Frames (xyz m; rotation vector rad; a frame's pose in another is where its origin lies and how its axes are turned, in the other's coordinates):
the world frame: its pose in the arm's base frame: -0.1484 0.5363 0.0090 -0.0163 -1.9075 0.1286
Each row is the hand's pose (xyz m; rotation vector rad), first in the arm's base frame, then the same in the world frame.
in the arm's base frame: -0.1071 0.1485 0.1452 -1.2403 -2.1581 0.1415
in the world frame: 0.0852 -0.4009 -0.0520 -0.5691 -0.3951 0.8234
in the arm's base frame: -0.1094 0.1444 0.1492 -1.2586 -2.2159 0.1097
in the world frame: 0.0894 -0.4052 -0.0508 -0.5947 -0.4559 0.8142
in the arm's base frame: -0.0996 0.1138 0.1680 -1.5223 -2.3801 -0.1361
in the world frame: 0.1015 -0.4380 -0.0637 -0.8463 -0.7007 0.8496
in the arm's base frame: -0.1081 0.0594 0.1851 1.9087 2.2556 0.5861
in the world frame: 0.1163 -0.4933 -0.0569 -1.3275 -1.0525 0.9446
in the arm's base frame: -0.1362 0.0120 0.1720 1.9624 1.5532 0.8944
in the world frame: 0.1099 -0.5376 -0.0223 -1.8812 -1.2694 1.0690
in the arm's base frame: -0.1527 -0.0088 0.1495 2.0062 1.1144 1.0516
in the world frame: 0.0927 -0.5552 0.0023 -2.2553 -1.2799 1.1540
